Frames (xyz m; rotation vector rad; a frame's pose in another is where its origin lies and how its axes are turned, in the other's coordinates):
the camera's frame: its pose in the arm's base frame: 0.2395 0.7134 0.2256 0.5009 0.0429 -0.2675
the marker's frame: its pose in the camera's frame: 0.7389 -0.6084 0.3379 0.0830 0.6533 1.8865
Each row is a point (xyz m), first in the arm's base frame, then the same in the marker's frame.
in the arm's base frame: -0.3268 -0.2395 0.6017
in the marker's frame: 0.1908 1.1824 -0.0611
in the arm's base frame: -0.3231 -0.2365 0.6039
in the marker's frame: 0.1936 1.1792 -0.0580
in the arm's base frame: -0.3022 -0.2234 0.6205
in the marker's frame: 0.2068 1.1637 -0.0363
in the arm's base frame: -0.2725 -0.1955 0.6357
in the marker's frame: 0.2325 1.1362 -0.0145
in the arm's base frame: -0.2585 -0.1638 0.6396
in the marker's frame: 0.2615 1.1174 -0.0100
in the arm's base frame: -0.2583 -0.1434 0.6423
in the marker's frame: 0.2816 1.1133 -0.0107
